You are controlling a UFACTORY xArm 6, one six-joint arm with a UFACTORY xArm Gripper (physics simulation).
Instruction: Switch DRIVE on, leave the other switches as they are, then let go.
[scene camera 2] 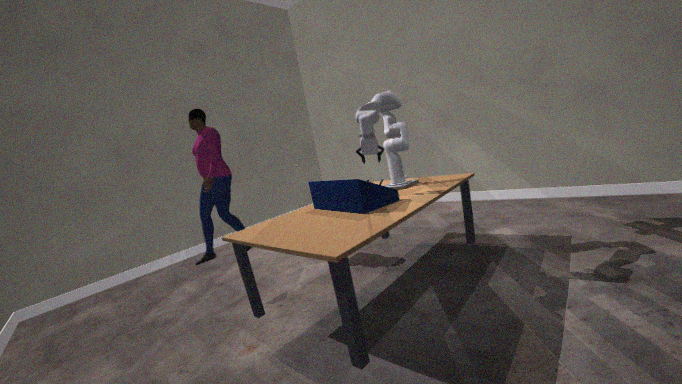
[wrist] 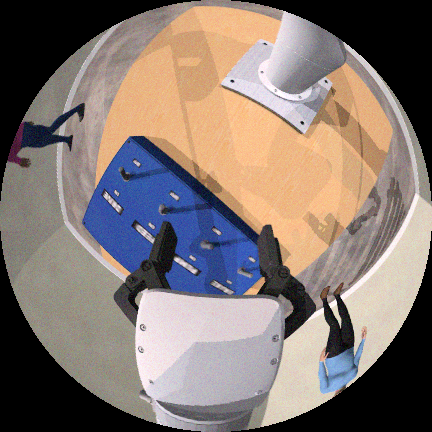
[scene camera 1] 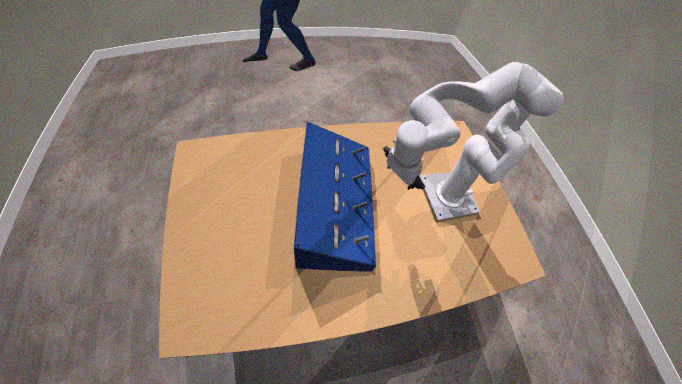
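Seen in the pictures: gripper, fingertip midpoint: (scene camera 2: 371,162) (wrist: 216,231) (scene camera 1: 401,176); arm's base at its link origin: (scene camera 2: 398,183) (wrist: 285,78) (scene camera 1: 449,194).
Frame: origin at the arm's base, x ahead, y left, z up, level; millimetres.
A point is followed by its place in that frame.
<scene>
A blue sloped switch panel (scene camera 1: 316,200) @[x 555, y 57, z 129 mm] (scene camera 2: 337,194) @[x 605, y 20, z 75 mm] (wrist: 112,232) @[x 513, y -150, z 126 mm] stands on the table with a row of several grey levers. The labels are too blurred to read. The DRIVE lever (scene camera 1: 359,152) @[x 367, y -166, z 92 mm] (wrist: 125,174) @[x 370, y -167, z 84 mm] is at the panel's far end in scene camera 1 and its left end in the wrist view. Its exact tilt is hard to tell. My gripper (scene camera 1: 401,167) @[x 288, y 34, z 198 mm] (scene camera 2: 372,160) @[x 288, y 34, z 198 mm] (wrist: 216,231) @[x 288, y 34, z 198 mm] is open and empty, high above the table, toward the robot's side of the panel. No finger touches a lever.
The wooden table (scene camera 1: 225,225) @[x 875, y 41, z -21 mm] (scene camera 2: 295,230) @[x 920, y 25, z -21 mm] (wrist: 285,175) @[x 203, y 137, z -21 mm] carries the arm's base plate (scene camera 1: 440,212) @[x 73, y 76, z 0 mm] (wrist: 242,82) @[x 77, y -67, z 0 mm], on the panel's lever side. A person in pink (scene camera 2: 210,155) stands beyond the table. A person in blue (wrist: 341,370) stands at the wrist view's lower right.
</scene>
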